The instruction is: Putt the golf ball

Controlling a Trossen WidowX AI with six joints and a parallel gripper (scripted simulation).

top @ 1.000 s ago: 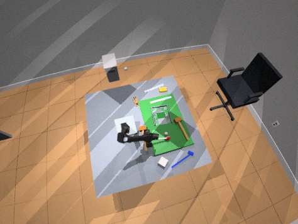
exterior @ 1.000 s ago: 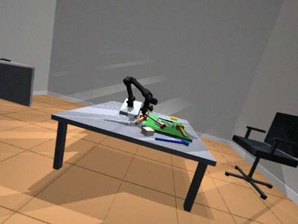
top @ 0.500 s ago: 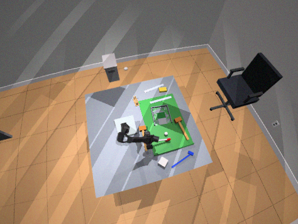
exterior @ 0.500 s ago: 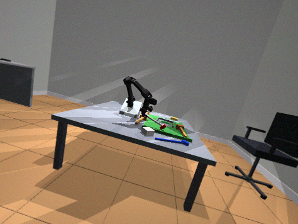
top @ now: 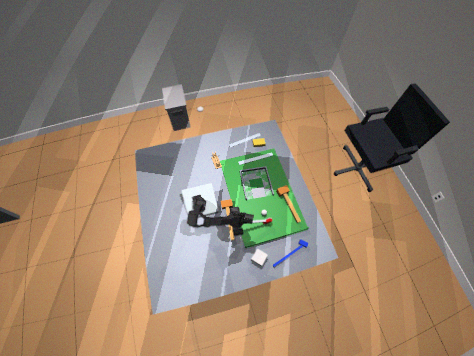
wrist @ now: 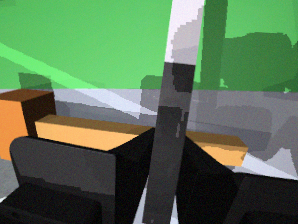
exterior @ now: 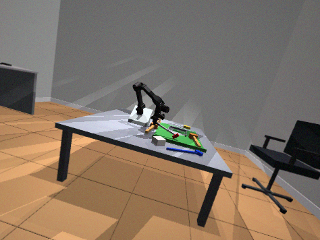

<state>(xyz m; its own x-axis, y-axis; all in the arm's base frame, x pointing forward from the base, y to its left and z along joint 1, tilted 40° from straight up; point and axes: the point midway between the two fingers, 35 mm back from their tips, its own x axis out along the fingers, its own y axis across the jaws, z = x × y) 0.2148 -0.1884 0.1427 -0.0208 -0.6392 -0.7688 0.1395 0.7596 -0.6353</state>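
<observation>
The red putter lies 12 cm ahead of my gripper tip and 1 cm to the right of it. The rest, counted from my gripper tip: green mat: 26 cm ahead, 20 cm to the left, 7 cm below; white golf ball: 23 cm ahead, 4 cm to the left, 5 cm below; white block: 9 cm ahead, 25 cm to the right, 5 cm below.
</observation>
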